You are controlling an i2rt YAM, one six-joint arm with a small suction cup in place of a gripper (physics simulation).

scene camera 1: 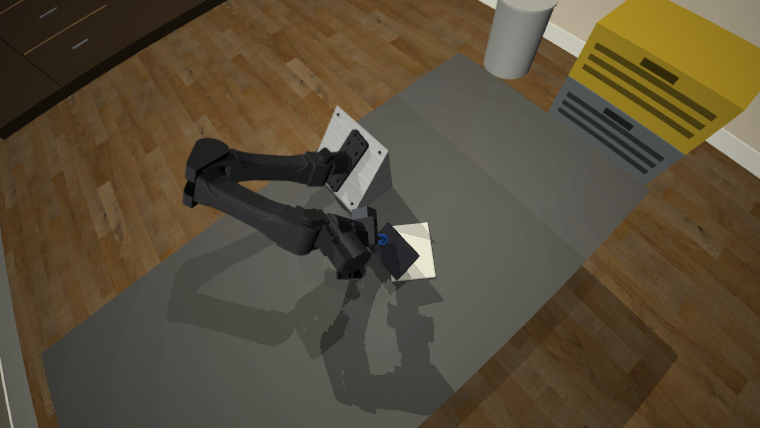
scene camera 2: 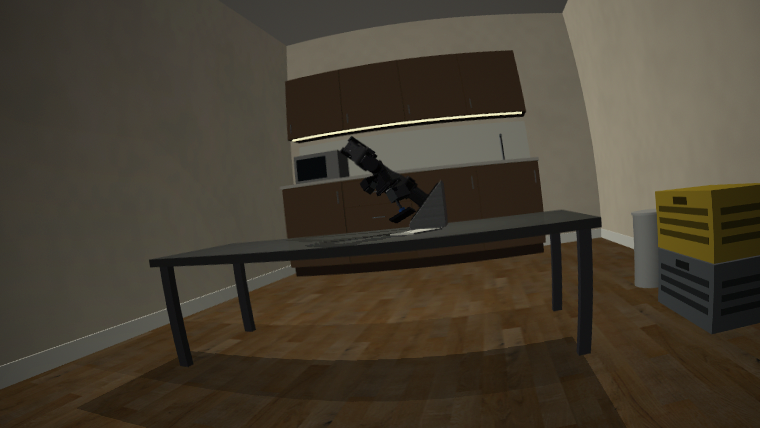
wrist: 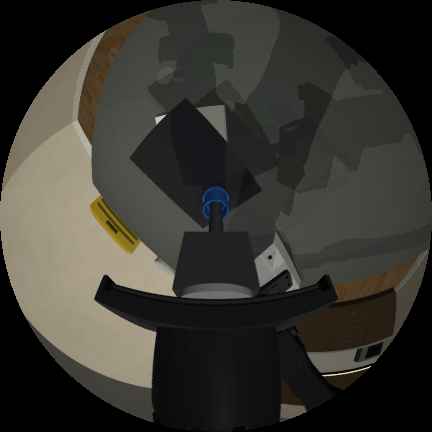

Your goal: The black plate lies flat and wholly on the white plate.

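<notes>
The black plate is a dark square that hangs tilted on my suction cup, which sits on the plate near one corner. It is held a little above the table, over the left part of the white plate. The white plate lies flat on the grey table. In the wrist view only a strip of the white plate shows past the black plate's far edge.
The arm's grey wedge mount stands just behind the plates. On the floor past the table's far end stand a grey bin and a yellow crate stacked on a grey one.
</notes>
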